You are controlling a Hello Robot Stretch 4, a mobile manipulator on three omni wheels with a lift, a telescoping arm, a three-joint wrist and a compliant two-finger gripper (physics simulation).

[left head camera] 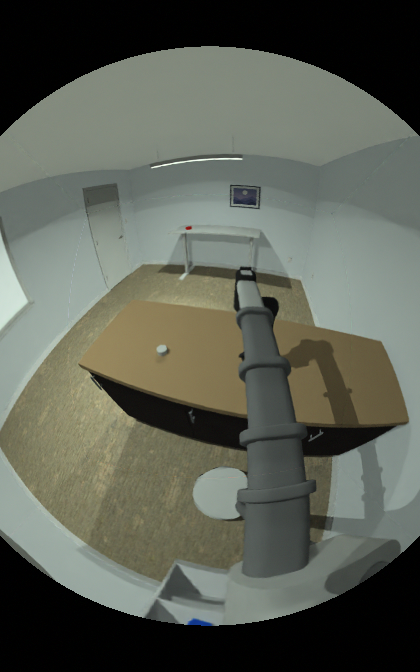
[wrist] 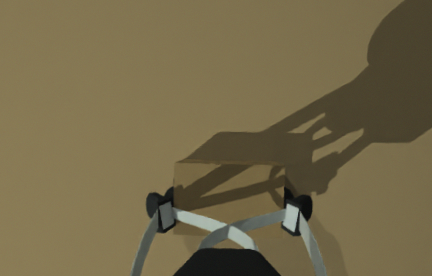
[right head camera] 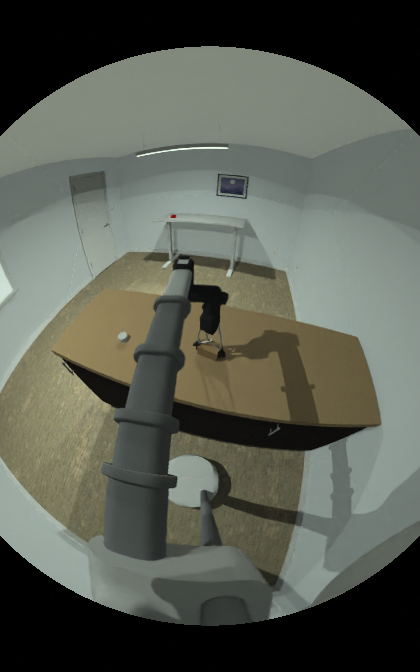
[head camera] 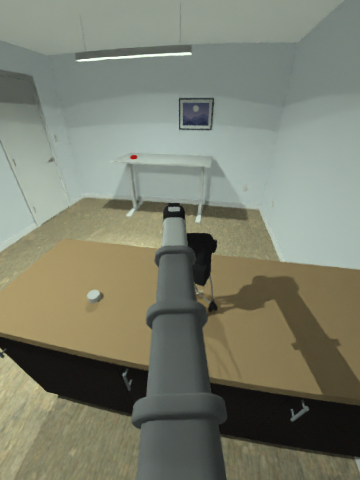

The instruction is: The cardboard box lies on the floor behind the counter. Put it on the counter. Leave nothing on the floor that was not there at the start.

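Places are measured from the robot's base along level axes (x back, y down, z right), in metres.
Pixels of known places: gripper, between the fingertips: [wrist: 228, 201].
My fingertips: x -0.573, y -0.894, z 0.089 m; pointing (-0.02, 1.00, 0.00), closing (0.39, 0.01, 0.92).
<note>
For each thing: its top centre in the pictures, then the offset to it from my fingertips. Level surfaces: height alone.
- cardboard box, centre of its top: [wrist: 228, 200] [head camera: 199, 298] dz +0.003, dx -0.008, dy -0.038 m
- counter, height of its surface: dy +0.012 m
- small white round thing, centre of its top: [head camera: 93, 294] dz -0.425, dx -0.061, dy -0.012 m
- white table, height of its surface: dy -0.028 m
The cardboard box [right head camera: 208, 352] [wrist: 230, 187] is brown and sits between the two fingertips of my gripper [right head camera: 209, 348] [wrist: 228, 201], which is shut on its two sides. The box is level over the right-of-centre part of the counter [head camera: 60, 290] [left head camera: 210, 370] [right head camera: 330, 370] [wrist: 90, 100]. In the wrist view its shadow starts right at its far edge, so it is at or very near the counter top; I cannot tell whether it touches. In the head view one fingertip shows right of the arm; the arm hides the box there and in the left head view.
A small white round thing [head camera: 94, 296] [left head camera: 162, 350] [right head camera: 123, 336] stands on the counter's left part. A white round stool [left head camera: 220, 493] [right head camera: 194, 481] is on the near side. A white table [head camera: 170, 160] with a red thing [head camera: 133, 157] stands at the far wall.
</note>
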